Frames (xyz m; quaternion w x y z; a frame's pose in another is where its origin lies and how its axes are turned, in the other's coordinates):
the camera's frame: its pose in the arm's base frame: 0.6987 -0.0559 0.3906 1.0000 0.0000 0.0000 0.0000
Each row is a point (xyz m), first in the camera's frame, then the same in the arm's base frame.
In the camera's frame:
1: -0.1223 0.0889 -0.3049
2: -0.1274 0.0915 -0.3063
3: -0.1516 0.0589 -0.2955
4: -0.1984 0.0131 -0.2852
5: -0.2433 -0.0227 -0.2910
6: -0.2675 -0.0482 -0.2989
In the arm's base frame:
1: 0.5764 0.0330 0.0857
2: 0.5713 0.0356 0.0843
3: 0.5471 0.0030 0.0951
4: 0.5003 -0.0428 0.1054
5: 0.4554 -0.0786 0.0996
6: 0.4312 -0.1041 0.0917

